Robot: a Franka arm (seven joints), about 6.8 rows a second.
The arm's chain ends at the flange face. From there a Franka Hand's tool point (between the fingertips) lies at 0.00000 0.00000 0.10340 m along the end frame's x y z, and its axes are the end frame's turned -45 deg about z.
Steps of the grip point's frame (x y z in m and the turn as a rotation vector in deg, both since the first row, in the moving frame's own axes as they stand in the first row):
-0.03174, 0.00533, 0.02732, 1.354, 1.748, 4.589
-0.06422, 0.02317, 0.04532, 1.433, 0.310, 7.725
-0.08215, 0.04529, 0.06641, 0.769, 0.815, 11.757
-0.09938, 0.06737, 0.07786, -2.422, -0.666, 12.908
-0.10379, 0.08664, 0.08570, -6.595, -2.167, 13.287
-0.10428, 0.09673, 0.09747, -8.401, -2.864, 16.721
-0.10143, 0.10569, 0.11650, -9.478, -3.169, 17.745
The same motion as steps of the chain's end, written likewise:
-0.01934, 0.03015, 0.02740, 2.193, 0.279, 4.589
-0.02775, 0.06411, 0.04535, 1.232, -0.794, 7.725
-0.02633, 0.09211, 0.06643, 1.120, 0.033, 11.757
-0.02441, 0.11375, 0.07796, -2.184, 1.242, 12.908
-0.01642, 0.12295, 0.08645, -6.196, 3.131, 13.287
-0.01020, 0.12700, 0.09870, -7.966, 3.915, 16.721
-0.00240, 0.12942, 0.11806, -8.943, 4.461, 17.745

